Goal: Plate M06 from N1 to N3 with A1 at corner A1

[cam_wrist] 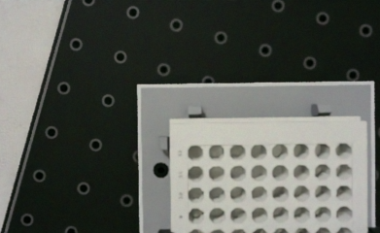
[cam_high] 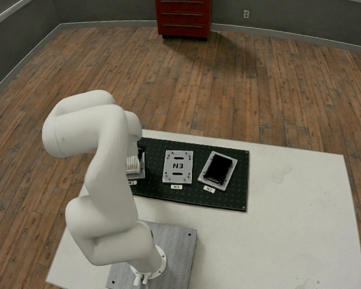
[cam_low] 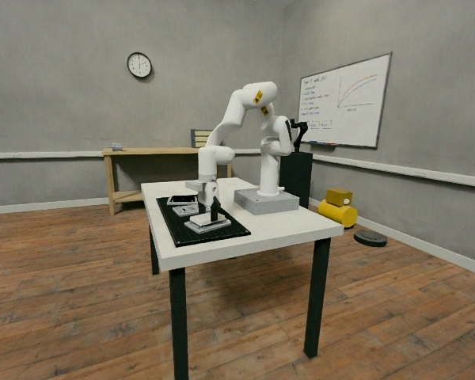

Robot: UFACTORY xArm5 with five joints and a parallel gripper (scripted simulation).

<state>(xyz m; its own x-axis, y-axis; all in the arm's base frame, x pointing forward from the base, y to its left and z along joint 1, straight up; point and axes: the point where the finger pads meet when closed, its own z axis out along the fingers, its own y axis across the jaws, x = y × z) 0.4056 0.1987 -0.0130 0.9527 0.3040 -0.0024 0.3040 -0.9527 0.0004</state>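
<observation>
Now: the nest N1 4 cm below my hand. Also, from my hand: white plate M06: 1 cm below; then nest N3: 2 cm ahead, 21 cm to the right, 4 cm below; then black plate M09: 4 cm ahead, 38 cm to the right, 2 cm below.
</observation>
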